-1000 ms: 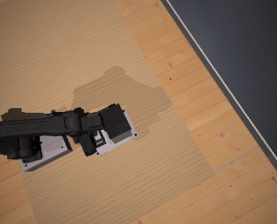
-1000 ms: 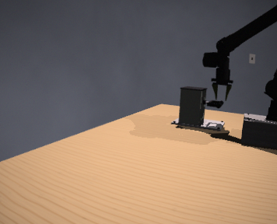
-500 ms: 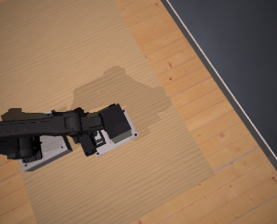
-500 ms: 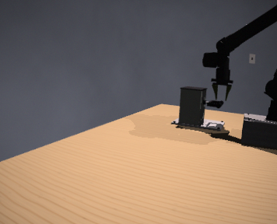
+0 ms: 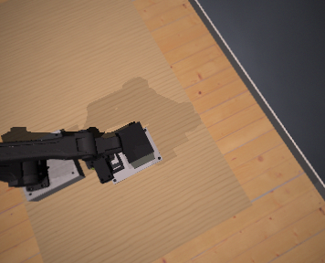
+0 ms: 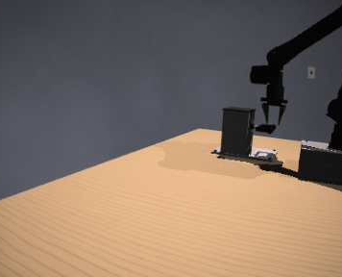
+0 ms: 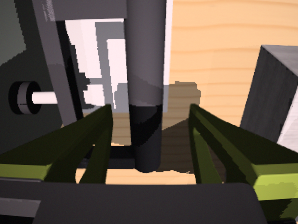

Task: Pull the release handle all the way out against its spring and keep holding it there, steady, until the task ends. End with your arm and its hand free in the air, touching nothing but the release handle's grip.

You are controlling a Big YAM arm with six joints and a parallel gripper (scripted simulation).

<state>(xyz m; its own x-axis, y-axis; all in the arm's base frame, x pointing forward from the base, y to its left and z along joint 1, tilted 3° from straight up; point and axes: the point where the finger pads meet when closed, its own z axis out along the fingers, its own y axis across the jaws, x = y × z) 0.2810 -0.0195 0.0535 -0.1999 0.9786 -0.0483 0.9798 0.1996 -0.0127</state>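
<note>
Right now my hand is 100 mm short of the baseplate, 20 mm to the right of it and 130 mm above it.
</note>
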